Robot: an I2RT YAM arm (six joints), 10 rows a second.
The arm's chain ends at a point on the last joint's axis. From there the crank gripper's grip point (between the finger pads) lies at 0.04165 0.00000 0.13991 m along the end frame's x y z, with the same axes.
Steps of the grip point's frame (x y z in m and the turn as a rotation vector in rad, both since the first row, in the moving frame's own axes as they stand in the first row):
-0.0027, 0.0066, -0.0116, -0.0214, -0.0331, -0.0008
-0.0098, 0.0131, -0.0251, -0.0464, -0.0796, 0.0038
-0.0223, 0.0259, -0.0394, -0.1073, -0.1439, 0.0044
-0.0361, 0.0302, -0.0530, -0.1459, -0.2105, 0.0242
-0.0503, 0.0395, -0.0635, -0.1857, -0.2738, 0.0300
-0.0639, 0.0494, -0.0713, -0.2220, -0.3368, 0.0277
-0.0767, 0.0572, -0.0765, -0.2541, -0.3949, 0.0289
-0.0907, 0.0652, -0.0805, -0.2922, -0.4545, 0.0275
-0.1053, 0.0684, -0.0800, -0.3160, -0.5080, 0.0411
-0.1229, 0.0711, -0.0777, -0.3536, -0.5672, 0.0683
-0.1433, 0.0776, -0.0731, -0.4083, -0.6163, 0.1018
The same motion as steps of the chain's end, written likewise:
0.0020, 0.0036, -0.0129, -0.0214, -0.0331, -0.0008
0.0015, 0.0064, -0.0278, -0.0464, -0.0796, 0.0038
-0.0018, 0.0105, -0.0431, -0.1073, -0.1439, 0.0044
-0.0058, 0.0087, -0.0570, -0.1459, -0.2105, 0.0242
-0.0107, 0.0123, -0.0670, -0.1857, -0.2738, 0.0300
-0.0153, 0.0172, -0.0736, -0.2220, -0.3368, 0.0277
-0.0198, 0.0205, -0.0771, -0.2541, -0.3949, 0.0289
-0.0254, 0.0233, -0.0784, -0.2922, -0.4545, 0.0275
-0.0323, 0.0234, -0.0754, -0.3160, -0.5080, 0.0411
-0.0412, 0.0212, -0.0690, -0.3536, -0.5672, 0.0683
-0.0543, 0.0210, -0.0591, -0.4083, -0.6163, 0.1018

